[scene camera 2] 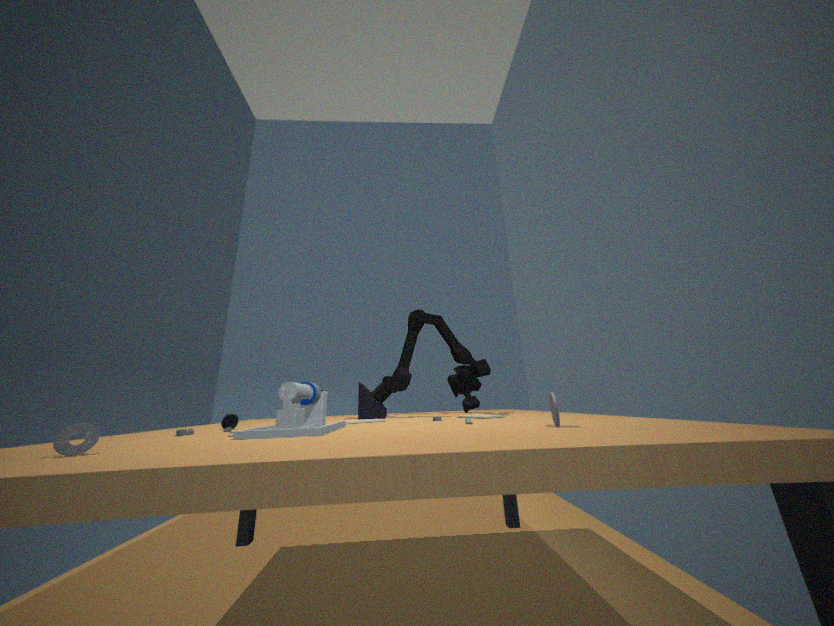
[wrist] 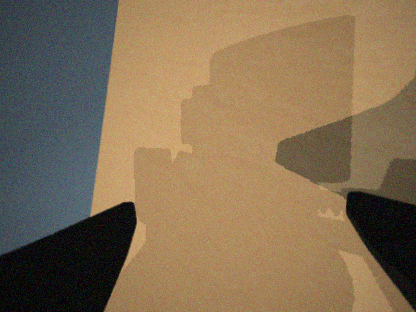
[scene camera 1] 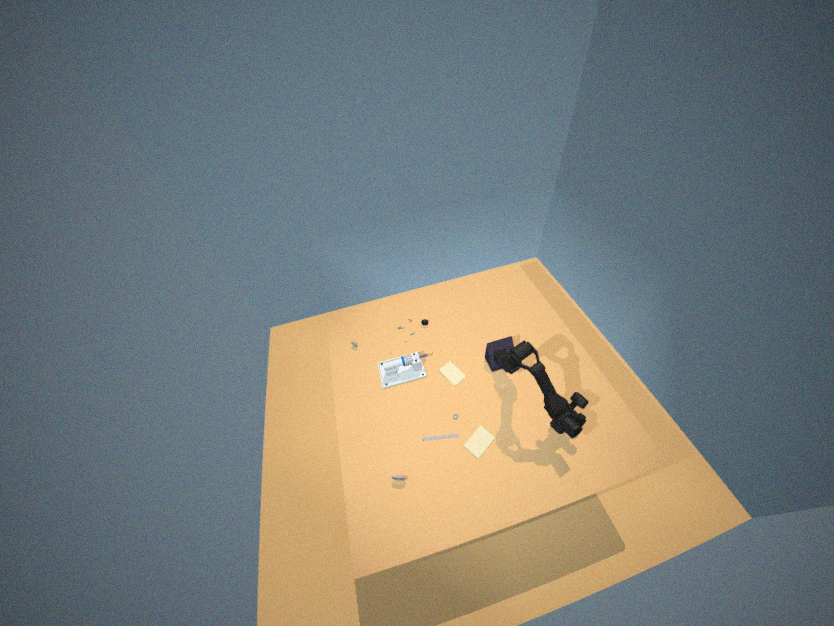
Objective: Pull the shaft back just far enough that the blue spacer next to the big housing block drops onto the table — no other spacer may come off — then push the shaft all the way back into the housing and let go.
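Looking at a baseplate, I find that (scene camera 2: 294, 420) and (scene camera 1: 386, 374) are the same spot on it.
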